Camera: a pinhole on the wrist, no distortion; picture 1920 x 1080 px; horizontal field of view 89.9 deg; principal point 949.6 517.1 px. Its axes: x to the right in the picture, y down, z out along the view. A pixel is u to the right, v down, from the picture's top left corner.
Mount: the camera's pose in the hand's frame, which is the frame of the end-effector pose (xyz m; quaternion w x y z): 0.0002 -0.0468 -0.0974 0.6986 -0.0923 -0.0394 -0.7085
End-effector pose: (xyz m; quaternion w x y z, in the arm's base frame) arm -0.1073 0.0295 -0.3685 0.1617 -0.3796 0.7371 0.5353
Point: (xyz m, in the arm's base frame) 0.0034 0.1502 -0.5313
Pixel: 1693 384
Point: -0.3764 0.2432 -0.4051
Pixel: 515 727
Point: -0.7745 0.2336 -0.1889
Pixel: outside the picture
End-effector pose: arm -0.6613 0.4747 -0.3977 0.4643 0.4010 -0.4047 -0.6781
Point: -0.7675 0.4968 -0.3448
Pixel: 879 427
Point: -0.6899 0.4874 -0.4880
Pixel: 1689 563
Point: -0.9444 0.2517 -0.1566
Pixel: 615 953
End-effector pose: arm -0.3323 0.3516 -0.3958 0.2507 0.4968 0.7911 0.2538
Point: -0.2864 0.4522 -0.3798
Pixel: 339 883
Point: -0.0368 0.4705 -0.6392
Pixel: 883 503
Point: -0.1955 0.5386 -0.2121
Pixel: outside the picture
